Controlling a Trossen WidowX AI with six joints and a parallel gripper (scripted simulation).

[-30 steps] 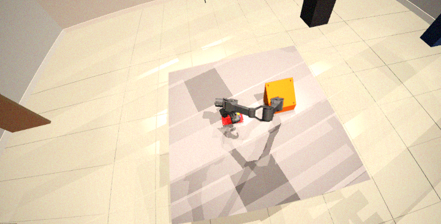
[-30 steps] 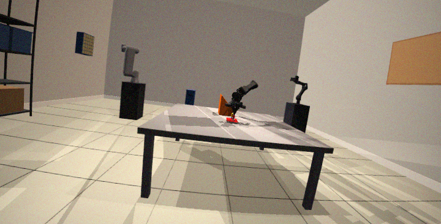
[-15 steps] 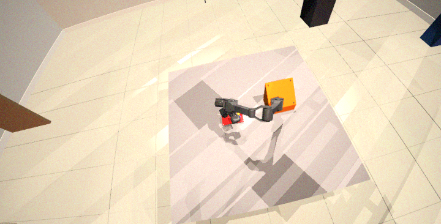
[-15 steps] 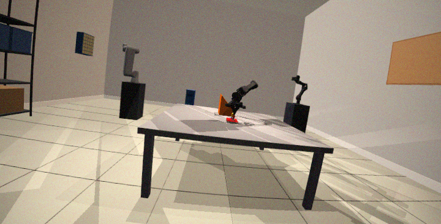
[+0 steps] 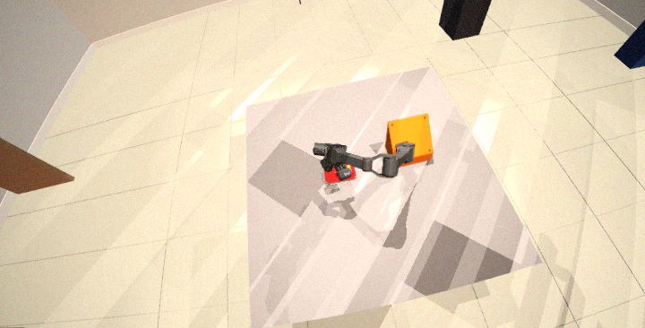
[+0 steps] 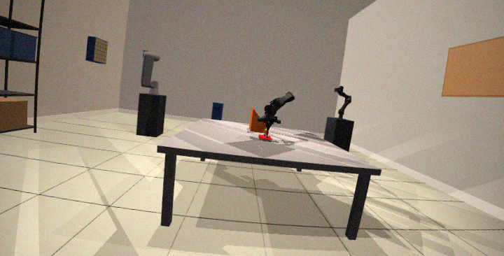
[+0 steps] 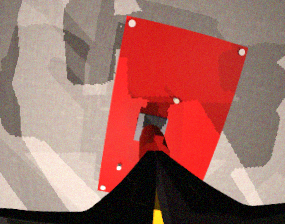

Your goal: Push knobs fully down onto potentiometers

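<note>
Right now the red knob is 20 mm below my gripper tip. Also, from my gripper tip: potentiometer knob (50 mm behind, 10 mm to the right, 20 mm below).
</note>
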